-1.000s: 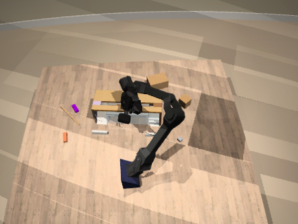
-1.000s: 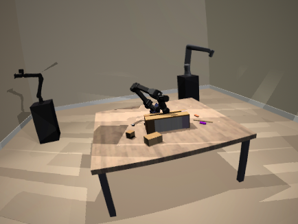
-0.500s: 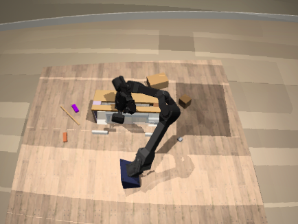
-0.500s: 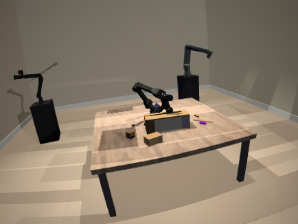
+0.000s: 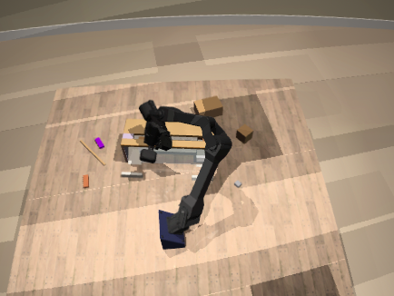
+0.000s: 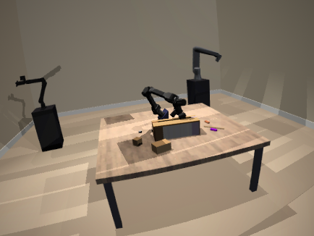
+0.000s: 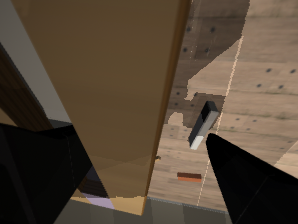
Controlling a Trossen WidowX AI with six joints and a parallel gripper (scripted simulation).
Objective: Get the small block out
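Now: the small tan block 60 mm ahead of my gripper tip and 10 mm to the left of it. The rest, counted from my gripper tip: thin wooden stick 100 mm ahead, 250 mm to the left, 80 mm below; purple piece 150 mm ahead, 220 mm to the left, 80 mm below; box 20 mm ahead, 90 mm to the right, 20 mm below.
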